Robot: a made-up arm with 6 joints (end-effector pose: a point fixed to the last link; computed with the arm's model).
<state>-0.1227 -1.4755 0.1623 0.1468 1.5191 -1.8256</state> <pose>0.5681 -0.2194 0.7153 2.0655 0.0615 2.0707</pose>
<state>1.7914 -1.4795 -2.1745 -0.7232 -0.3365 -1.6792</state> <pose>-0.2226 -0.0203 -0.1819 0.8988 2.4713 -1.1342</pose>
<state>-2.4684 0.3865 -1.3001 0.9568 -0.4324 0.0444</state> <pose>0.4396 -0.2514 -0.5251 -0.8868 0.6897 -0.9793</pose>
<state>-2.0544 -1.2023 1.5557 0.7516 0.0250 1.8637</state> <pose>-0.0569 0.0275 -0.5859 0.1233 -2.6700 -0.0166</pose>
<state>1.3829 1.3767 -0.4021 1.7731 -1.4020 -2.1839</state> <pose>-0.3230 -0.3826 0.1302 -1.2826 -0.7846 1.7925</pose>
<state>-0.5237 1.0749 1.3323 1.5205 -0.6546 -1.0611</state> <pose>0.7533 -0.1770 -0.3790 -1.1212 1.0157 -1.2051</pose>
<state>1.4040 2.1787 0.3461 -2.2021 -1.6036 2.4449</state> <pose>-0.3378 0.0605 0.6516 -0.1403 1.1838 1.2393</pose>
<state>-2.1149 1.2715 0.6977 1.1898 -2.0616 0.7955</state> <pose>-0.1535 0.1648 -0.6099 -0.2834 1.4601 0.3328</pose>
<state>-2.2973 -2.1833 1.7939 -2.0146 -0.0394 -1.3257</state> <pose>-0.4128 -0.1800 -0.4469 1.8311 -1.8447 -0.3449</pose>
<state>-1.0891 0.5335 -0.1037 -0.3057 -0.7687 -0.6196</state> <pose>1.0350 -0.1036 0.1355 0.4724 0.2913 -0.8528</pose>
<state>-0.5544 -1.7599 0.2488 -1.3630 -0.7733 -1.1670</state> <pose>0.4548 0.4214 -0.0685 -0.9653 0.5813 0.3353</pose>
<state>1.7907 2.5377 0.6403 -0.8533 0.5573 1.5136</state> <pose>-0.0681 -0.2168 0.6025 0.5227 0.4682 -1.4471</pose>
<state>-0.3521 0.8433 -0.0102 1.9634 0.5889 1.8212</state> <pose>0.6769 -0.3699 0.5851 1.3396 0.1586 -0.4603</pose>
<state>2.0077 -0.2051 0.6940 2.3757 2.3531 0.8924</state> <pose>-0.7941 -0.5303 0.4564 2.4590 -0.8914 0.9265</pose>
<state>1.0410 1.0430 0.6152 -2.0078 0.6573 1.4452</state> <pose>-0.0244 -0.5290 0.7543 1.0479 0.1486 -2.1103</pose>
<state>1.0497 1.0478 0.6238 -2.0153 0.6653 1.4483</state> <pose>-0.0243 -0.5276 0.7583 1.0570 0.1362 -2.0914</pose>
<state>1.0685 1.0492 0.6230 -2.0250 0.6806 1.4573</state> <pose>-0.0351 -0.5276 0.7623 1.0918 0.1082 -2.0651</pose>
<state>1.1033 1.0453 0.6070 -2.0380 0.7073 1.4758</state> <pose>-0.0635 -0.5299 0.7651 1.1664 0.0552 -2.0262</pose>
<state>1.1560 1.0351 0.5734 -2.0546 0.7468 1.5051</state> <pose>-0.1129 -0.5345 0.7638 1.2842 -0.0276 -1.9710</pose>
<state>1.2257 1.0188 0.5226 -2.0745 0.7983 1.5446</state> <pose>-0.1831 -0.5407 0.7534 1.4402 -0.1405 -1.8972</pose>
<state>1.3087 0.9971 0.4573 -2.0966 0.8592 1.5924</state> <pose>-0.2701 -0.5466 0.7280 1.6229 -0.2800 -1.8048</pose>
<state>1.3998 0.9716 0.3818 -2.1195 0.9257 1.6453</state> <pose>-0.3655 -0.5499 0.6833 1.8183 -0.4379 -1.6969</pose>
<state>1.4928 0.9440 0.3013 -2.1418 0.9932 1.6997</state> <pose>-0.4587 -0.5488 0.6190 2.0122 -0.6031 -1.5800</pose>
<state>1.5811 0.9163 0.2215 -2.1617 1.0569 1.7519</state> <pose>-0.5392 -0.5425 0.5408 2.1916 -0.7625 -1.4635</pose>
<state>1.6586 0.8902 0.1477 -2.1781 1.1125 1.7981</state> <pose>-0.6004 -0.5320 0.4588 2.3473 -0.9037 -1.3577</pose>
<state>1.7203 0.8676 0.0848 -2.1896 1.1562 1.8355</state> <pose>-0.6410 -0.5197 0.3849 2.4717 -1.0161 -1.2722</pose>
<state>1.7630 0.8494 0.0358 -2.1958 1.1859 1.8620</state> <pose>-0.6645 -0.5084 0.3280 2.5615 -1.0942 -1.2137</pose>
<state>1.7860 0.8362 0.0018 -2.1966 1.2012 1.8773</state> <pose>-0.6757 -0.5002 0.2924 2.6164 -1.1372 -1.1849</pose>
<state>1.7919 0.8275 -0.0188 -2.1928 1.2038 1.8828</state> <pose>-0.6790 -0.4960 0.2766 2.6411 -1.1499 -1.1823</pose>
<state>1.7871 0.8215 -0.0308 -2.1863 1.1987 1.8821</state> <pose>-0.6784 -0.4944 0.2734 2.6469 -1.1443 -1.1961</pose>
